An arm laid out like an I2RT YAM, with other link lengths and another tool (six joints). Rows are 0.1 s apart.
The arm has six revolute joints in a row. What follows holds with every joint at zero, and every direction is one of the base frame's.
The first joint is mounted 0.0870 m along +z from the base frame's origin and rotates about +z.
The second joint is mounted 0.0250 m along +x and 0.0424 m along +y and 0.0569 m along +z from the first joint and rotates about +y.
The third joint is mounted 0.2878 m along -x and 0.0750 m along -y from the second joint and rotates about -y.
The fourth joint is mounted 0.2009 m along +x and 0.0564 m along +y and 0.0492 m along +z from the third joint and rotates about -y.
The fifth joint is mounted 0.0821 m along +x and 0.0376 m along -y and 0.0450 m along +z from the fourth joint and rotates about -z.
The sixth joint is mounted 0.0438 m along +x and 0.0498 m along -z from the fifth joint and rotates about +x.
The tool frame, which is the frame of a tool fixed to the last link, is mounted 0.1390 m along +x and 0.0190 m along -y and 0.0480 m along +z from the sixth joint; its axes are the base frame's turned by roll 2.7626, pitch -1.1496 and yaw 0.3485 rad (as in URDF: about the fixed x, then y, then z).
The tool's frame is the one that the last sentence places.
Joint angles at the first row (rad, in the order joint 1, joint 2, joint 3, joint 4, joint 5, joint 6):
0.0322, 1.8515, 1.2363, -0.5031, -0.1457, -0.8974
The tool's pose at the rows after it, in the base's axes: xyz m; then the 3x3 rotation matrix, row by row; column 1 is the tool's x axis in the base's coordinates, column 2 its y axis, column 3 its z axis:
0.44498, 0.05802, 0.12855; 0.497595, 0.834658, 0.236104; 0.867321, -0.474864, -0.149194; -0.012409, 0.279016, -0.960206
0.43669, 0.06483, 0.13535; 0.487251, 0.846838, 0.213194; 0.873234, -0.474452, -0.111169; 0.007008, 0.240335, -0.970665
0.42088, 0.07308, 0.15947; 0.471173, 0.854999, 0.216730; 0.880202, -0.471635, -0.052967; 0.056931, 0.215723, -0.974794
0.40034, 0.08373, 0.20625; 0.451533, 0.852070, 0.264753; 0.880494, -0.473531, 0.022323; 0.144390, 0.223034, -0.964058
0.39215, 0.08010, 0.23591; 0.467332, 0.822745, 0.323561; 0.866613, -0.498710, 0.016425; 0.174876, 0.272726, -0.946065
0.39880, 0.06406, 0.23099; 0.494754, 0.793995, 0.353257; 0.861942, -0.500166, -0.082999; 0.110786, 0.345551, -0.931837
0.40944, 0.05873, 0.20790; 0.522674, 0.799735, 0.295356; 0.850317, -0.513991, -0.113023; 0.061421, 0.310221, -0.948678
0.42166, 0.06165, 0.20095; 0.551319, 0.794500, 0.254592; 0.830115, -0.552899, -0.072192; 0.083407, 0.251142, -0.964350
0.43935, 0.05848, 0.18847; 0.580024, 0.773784, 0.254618; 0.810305, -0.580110, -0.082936; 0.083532, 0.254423, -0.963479
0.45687, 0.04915, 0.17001; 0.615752, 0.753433, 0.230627; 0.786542, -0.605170, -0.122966; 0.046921, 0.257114, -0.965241
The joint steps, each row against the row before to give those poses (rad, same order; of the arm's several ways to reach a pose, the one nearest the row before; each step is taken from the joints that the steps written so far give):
-0.0015, 0.0138, 0.0199, -0.0230, -0.0383, 0.0123
0.0015, -0.0168, 0.0170, -0.0566, -0.0383, 0.0061
-0.0030, -0.0704, 0.0046, -0.0704, -0.0596, 0.0031
0.0000, -0.1241, 0.0152, -0.0828, -0.0721, 0.0168
-0.0001, -0.0861, 0.0048, -0.0204, 0.0133, 0.0277
-0.0015, -0.0063, -0.0198, 0.0381, 0.0980, -0.0199
0.0015, 0.0732, 0.0180, -0.0011, 0.0326, 0.0137
-0.0015, 0.0616, 0.0476, -0.0125, -0.0322, 0.0521
0.0031, 0.0552, 0.0032, 0.0626, 0.0198, 0.0338
-0.0015, 0.0736, 0.0291, 0.0279, 0.0460, 0.0230

